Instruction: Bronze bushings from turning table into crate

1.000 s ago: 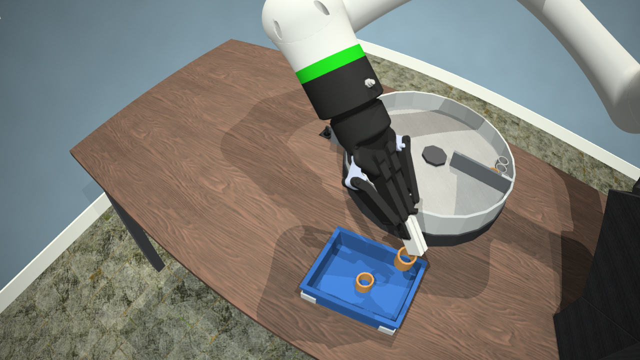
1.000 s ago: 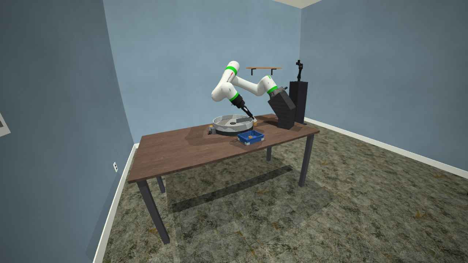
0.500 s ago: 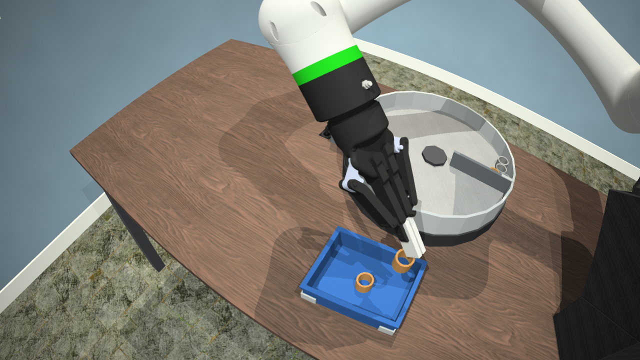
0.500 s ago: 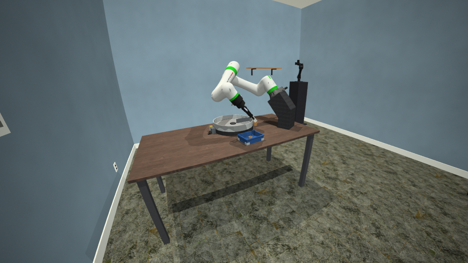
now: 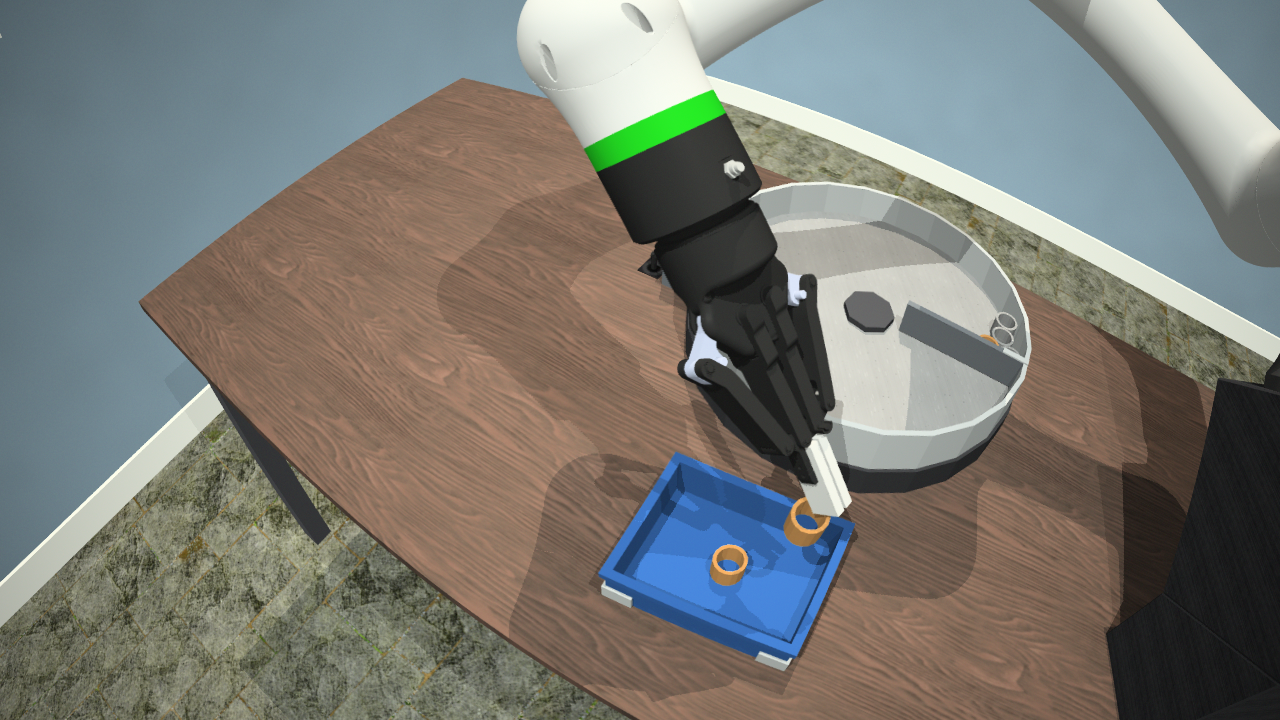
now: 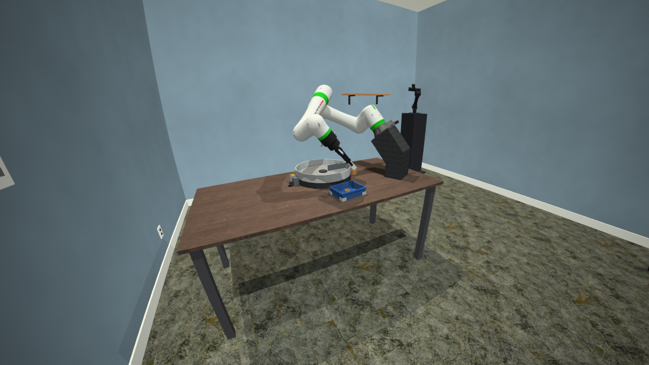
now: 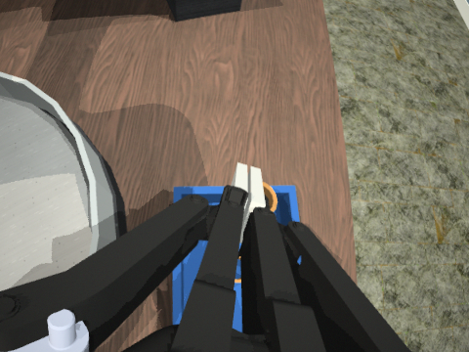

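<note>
Now: the blue crate 4 cm ahead of my hand, 2 cm to the left of it and 16 cm below it. The rest, counted from my hand: grey turning table: 9 cm ahead, 33 cm to the right, 13 cm below.
</note>
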